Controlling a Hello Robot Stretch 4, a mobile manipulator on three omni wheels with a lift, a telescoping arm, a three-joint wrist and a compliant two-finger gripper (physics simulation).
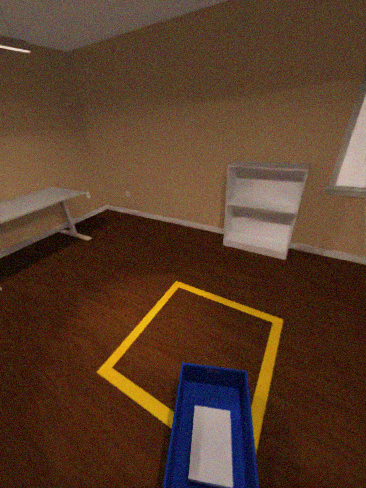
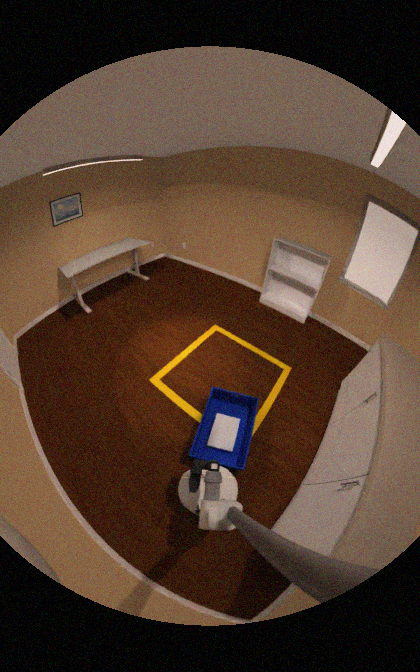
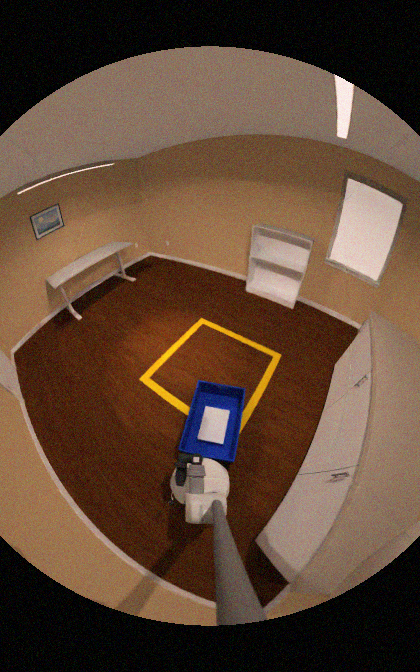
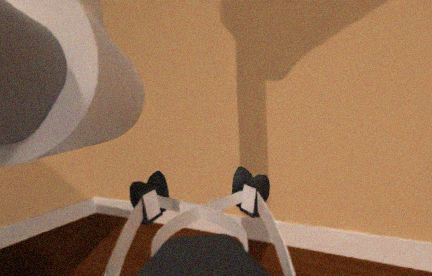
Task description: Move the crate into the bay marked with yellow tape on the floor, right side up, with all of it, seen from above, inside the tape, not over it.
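Frame: origin at the robot's base, x back, y right, z up, level; millimetres.
Seen in the pictures: gripper, fingertip midpoint: (image 4: 200, 184).
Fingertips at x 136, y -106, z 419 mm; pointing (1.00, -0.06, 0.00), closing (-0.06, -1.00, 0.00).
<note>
Pixels of each thing's middle, then the offset from my fingertips to it. Level surfaces: height alone.
- blue open-topped crate, body centre: (image 1: 211, 436) dx -636, dy +210, dz -336 mm
- white block, body centre: (image 1: 211, 442) dx -626, dy +208, dz -401 mm
- white table, surface height: dz +274 mm
The blue open-topped crate (image 1: 210, 390) (image 2: 247, 425) (image 3: 235, 430) is right side up, close in front of my base. A white block (image 1: 212, 445) (image 2: 224, 432) (image 3: 214, 425) lies inside it. The yellow tape bay (image 1: 135, 394) (image 2: 175, 399) (image 3: 167, 396) lies ahead on the floor. The crate's far part shows inside the tape outline, its body hides the bay's near corner, and its near part reaches outside. My gripper (image 4: 200, 184) is open, its fingertips apart with wall and skirting behind them, away from the crate.
A long white cabinet (image 2: 335, 450) (image 3: 325, 450) stands along the right. A white shelf unit (image 1: 262, 166) (image 2: 295, 287) (image 3: 277, 265) stands at the far wall. A white table (image 1: 30, 204) (image 2: 102, 256) (image 3: 90, 261) stands at the far left.
</note>
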